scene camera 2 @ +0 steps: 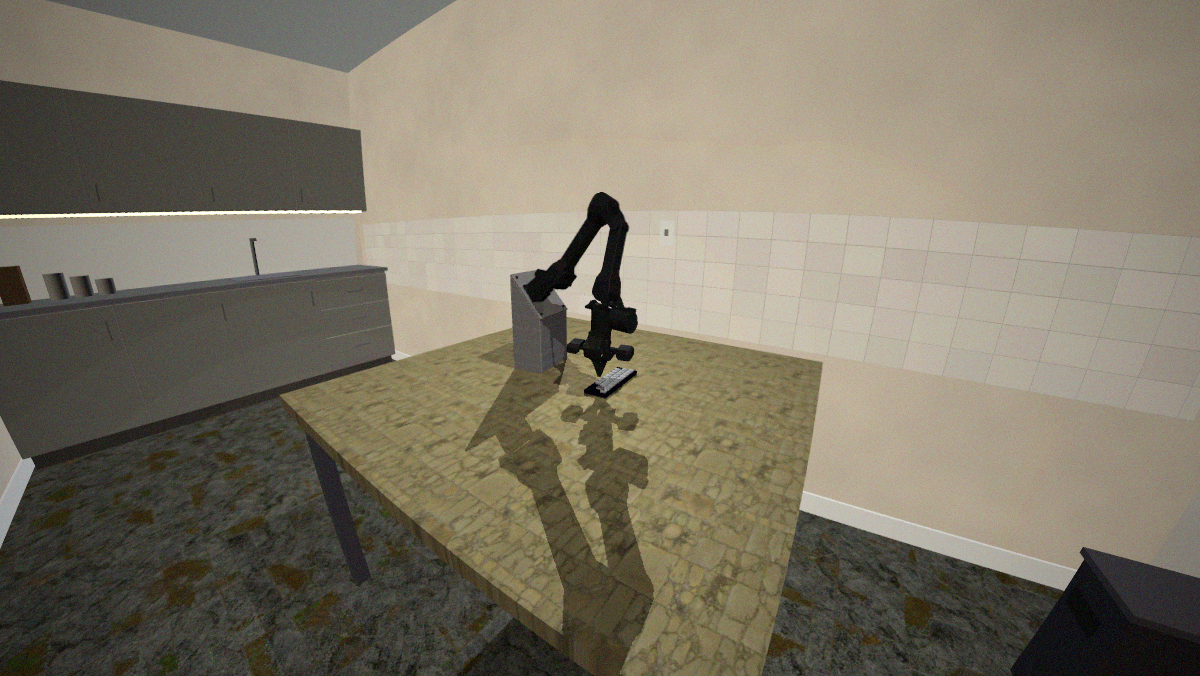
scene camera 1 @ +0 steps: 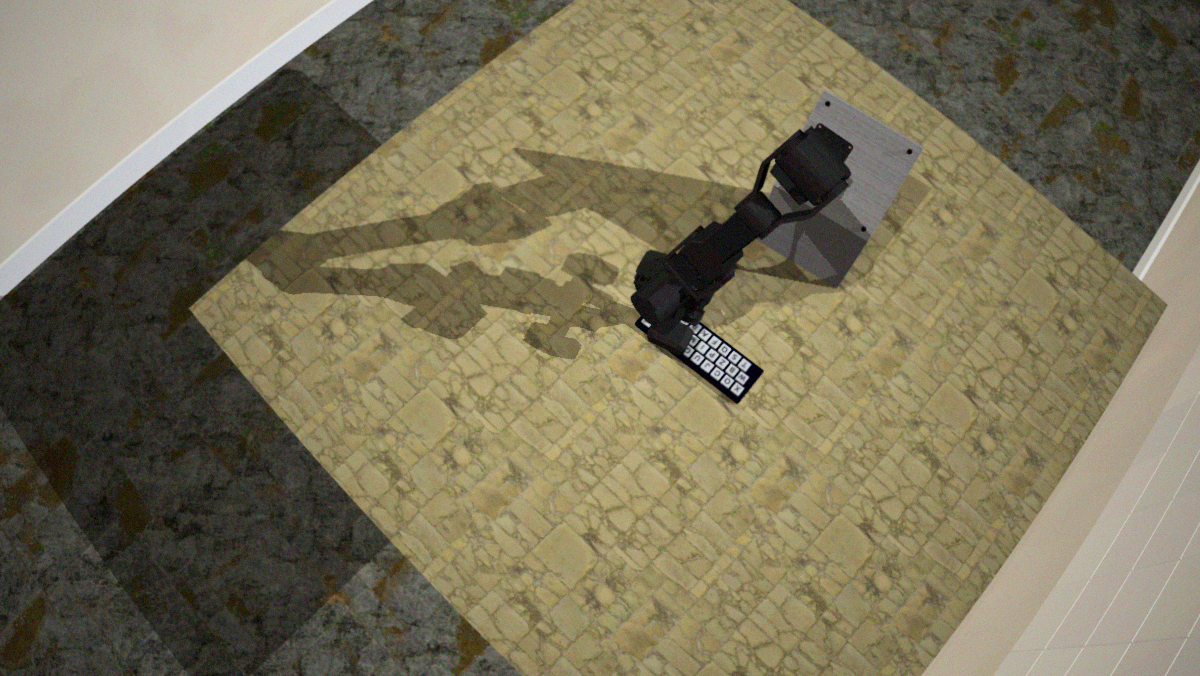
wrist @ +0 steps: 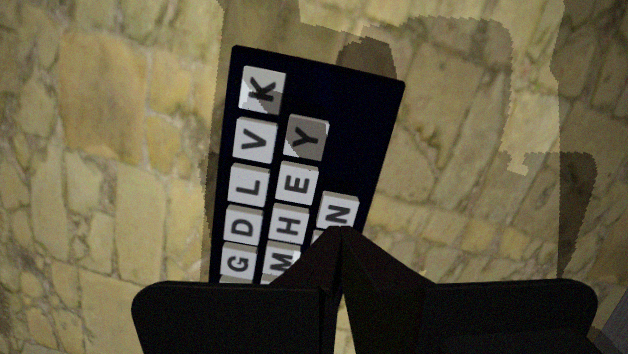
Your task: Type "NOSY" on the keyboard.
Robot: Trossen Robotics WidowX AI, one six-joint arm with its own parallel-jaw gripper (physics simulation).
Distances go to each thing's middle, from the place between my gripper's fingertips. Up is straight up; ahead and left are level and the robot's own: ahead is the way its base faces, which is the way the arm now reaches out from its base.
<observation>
I see the black keyboard (scene camera 1: 754,372) 2 cm ahead of my hand, 5 cm to the left of it and 2 cm below it.
</observation>
